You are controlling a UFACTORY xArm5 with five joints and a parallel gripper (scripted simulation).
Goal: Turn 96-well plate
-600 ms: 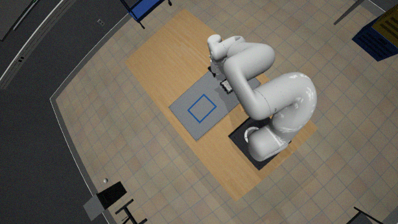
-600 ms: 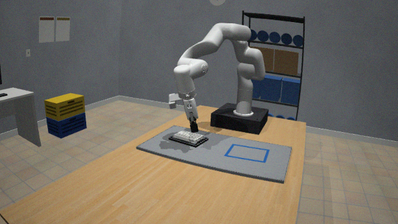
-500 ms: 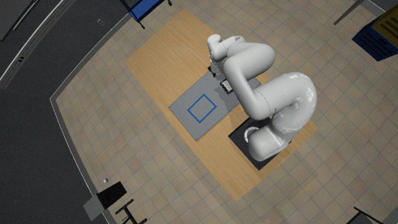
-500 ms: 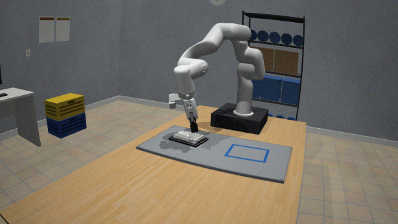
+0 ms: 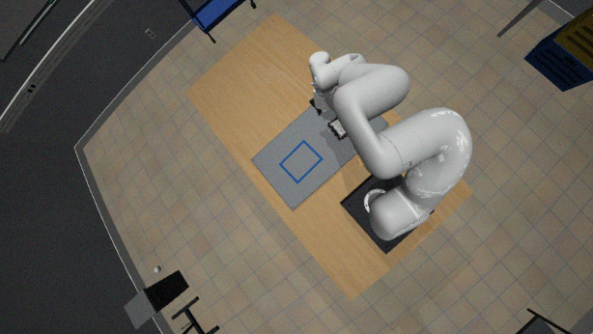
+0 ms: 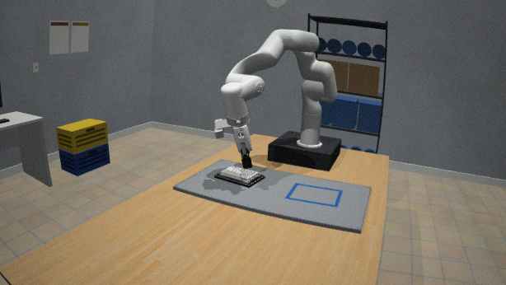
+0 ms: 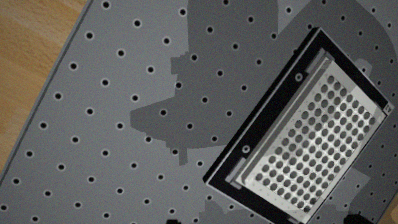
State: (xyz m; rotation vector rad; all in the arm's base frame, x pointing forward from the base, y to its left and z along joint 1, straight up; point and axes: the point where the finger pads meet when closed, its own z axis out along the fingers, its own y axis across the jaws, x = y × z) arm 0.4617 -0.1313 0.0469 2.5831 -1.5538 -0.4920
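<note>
My hand is 8 cm past the white 96-well plate, 6 cm to the left of it and 10 cm above it. Also, from my hand: black plate nest (8 cm behind, 6 cm to the right, 11 cm below); then A1 mark (14 cm behind, 12 cm to the right, 10 cm below).
</note>
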